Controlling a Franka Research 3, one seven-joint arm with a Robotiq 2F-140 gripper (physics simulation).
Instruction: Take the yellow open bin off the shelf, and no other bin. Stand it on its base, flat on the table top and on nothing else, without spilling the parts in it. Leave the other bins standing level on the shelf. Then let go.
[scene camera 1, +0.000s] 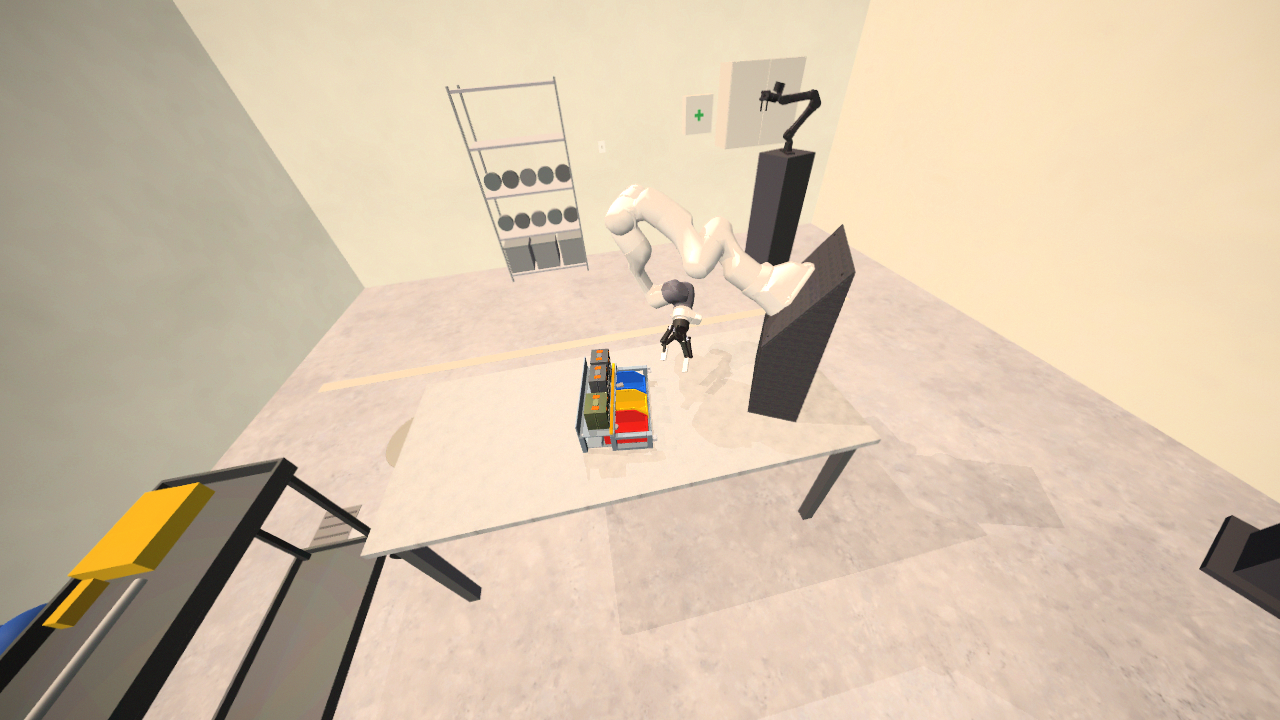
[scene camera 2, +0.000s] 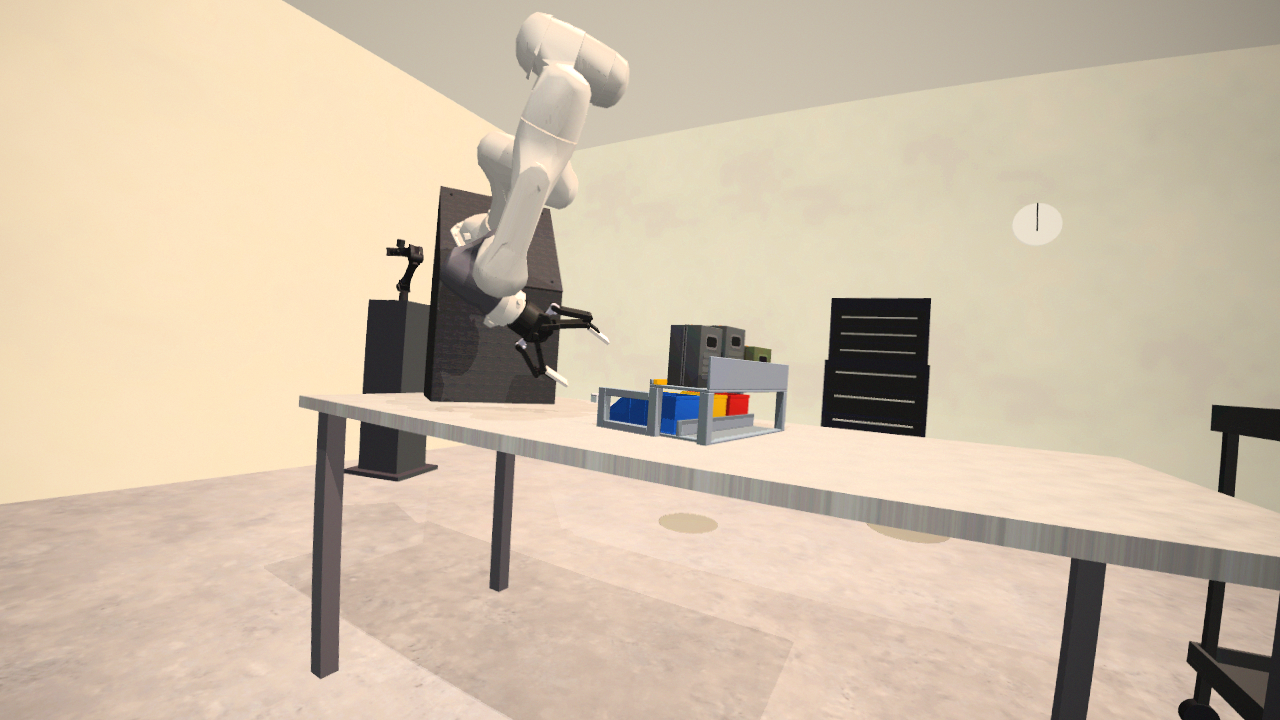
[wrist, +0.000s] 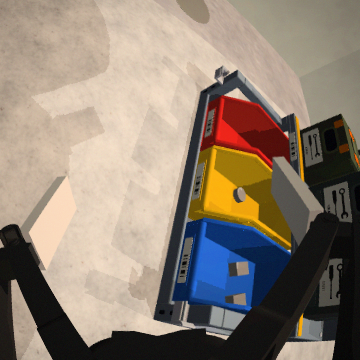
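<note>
The yellow bin stands in the shelf between the red bin and the blue bin. A grey round part lies in the yellow bin and two grey blocks lie in the blue bin. The grey shelf stands on the table. My gripper is open and empty, above the table and in front of the shelf's open side. In the wrist view its right fingertip overlaps the far part of the yellow bin.
Several dark and green cases stand on the shelf's upper level behind the bins. The arm's dark pedestal stands at the table's other side. A cart with a yellow box stands past the table's end.
</note>
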